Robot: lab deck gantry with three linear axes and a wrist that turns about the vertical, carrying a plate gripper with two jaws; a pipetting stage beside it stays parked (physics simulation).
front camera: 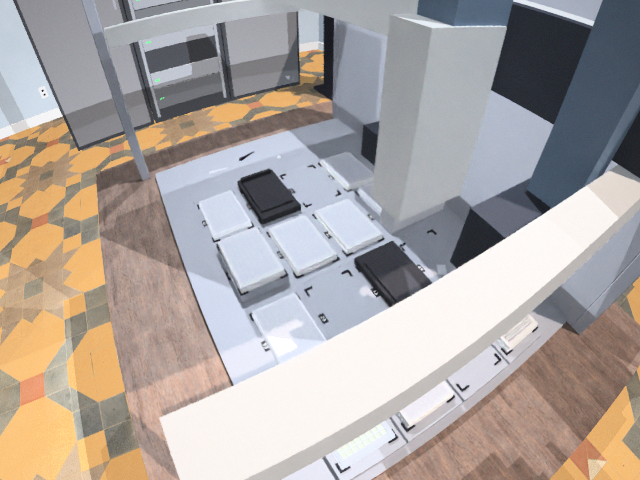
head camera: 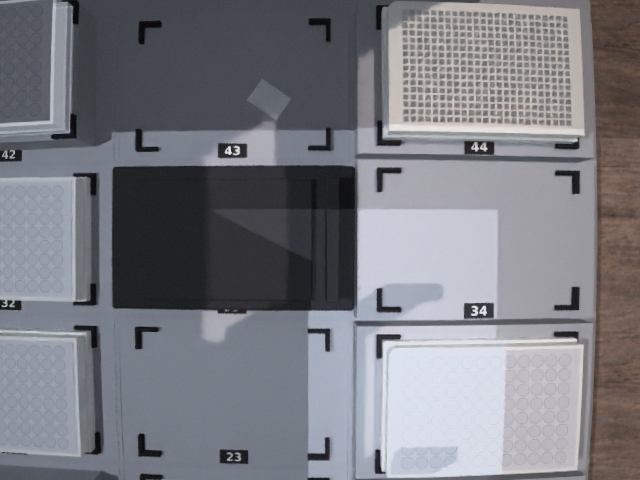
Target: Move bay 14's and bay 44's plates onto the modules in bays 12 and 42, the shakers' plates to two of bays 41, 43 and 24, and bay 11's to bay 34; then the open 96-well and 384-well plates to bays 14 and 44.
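The open 384-well plate (front camera: 519, 331) (head camera: 485, 72) sits within the corner marks of bay 44. The open 96-well plate (front camera: 361, 445) is in bay 14, partly behind the beam. Bay 11's lidded plate (front camera: 224, 214) is in its bay; bay 34 (front camera: 478, 367) (head camera: 537, 248) is bare. Lidded plates stand on bay 12 (front camera: 250, 260), bay 42 (head camera: 25, 67), bay 41 (front camera: 347, 169) and bay 24 (front camera: 426, 403) (head camera: 537, 408). Both black shakers (front camera: 268, 193) (front camera: 392, 271) carry no plate. The dark gripper body (front camera: 516, 214) is at the right; its jaws are hidden, so their state is unclear.
Lidded plates stand in bay 32 (front camera: 348, 224) (head camera: 36, 240), bay 22 (front camera: 302, 245) (head camera: 41, 395) and bay 13 (front camera: 286, 325). A pale beam (front camera: 403, 343) crosses the front view. A grey column (front camera: 403, 124) hides part of the back right.
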